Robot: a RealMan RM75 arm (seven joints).
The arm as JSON. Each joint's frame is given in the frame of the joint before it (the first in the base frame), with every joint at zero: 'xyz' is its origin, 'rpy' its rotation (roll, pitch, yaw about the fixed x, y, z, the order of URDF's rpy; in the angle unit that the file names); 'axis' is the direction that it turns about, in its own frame. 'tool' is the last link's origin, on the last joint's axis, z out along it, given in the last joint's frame.
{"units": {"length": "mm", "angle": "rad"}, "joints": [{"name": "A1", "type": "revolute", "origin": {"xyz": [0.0, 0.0, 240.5], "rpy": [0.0, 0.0, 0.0]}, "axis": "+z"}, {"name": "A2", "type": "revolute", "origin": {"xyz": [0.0, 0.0, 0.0], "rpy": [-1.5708, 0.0, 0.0]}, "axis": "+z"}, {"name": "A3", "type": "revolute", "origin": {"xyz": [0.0, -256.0, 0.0], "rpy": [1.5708, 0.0, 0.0]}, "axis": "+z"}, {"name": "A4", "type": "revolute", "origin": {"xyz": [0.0, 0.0, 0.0], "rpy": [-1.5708, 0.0, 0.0]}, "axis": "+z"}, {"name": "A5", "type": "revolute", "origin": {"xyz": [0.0, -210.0, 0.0], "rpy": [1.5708, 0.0, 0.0]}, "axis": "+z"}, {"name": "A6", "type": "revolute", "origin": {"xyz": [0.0, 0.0, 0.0], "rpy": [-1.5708, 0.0, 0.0]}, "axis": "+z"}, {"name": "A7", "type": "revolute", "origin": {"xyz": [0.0, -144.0, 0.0], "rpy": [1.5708, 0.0, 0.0]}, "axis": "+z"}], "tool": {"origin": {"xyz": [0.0, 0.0, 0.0], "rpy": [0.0, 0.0, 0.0]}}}
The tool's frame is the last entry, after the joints.
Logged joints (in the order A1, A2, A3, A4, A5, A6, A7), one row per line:
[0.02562, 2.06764, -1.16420, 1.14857, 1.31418, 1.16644, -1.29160]
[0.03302, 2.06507, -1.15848, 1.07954, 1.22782, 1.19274, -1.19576]
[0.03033, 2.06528, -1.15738, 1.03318, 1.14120, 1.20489, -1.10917]
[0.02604, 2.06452, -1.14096, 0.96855, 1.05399, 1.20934, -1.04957]
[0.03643, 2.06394, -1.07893, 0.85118, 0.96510, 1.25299, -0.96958]
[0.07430, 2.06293, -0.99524, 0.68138, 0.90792, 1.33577, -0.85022]
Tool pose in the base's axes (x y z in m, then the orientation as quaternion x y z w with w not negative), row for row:
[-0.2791, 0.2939, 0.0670, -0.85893, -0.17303, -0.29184, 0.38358]
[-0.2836, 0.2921, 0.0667, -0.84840, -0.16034, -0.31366, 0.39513]
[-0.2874, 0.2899, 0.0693, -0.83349, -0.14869, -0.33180, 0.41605]
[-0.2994, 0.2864, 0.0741, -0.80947, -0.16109, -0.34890, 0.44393]
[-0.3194, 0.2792, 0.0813, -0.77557, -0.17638, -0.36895, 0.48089]
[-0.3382, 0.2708, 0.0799, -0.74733, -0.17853, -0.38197, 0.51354]
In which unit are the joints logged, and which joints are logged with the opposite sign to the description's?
The joints are logged in radians. Opposite sign: A1, A2, A3.
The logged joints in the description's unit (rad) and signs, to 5 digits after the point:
[-0.02562, -2.06764, 1.16420, 1.14857, 1.31418, 1.16644, -1.29160]
[-0.03302, -2.06507, 1.15848, 1.07954, 1.22782, 1.19274, -1.19576]
[-0.03033, -2.06528, 1.15738, 1.03318, 1.14120, 1.20489, -1.10917]
[-0.02604, -2.06452, 1.14096, 0.96855, 1.05399, 1.20934, -1.04957]
[-0.03643, -2.06394, 1.07893, 0.85118, 0.96510, 1.25299, -0.96958]
[-0.07430, -2.06293, 0.99524, 0.68138, 0.90792, 1.33577, -0.85022]

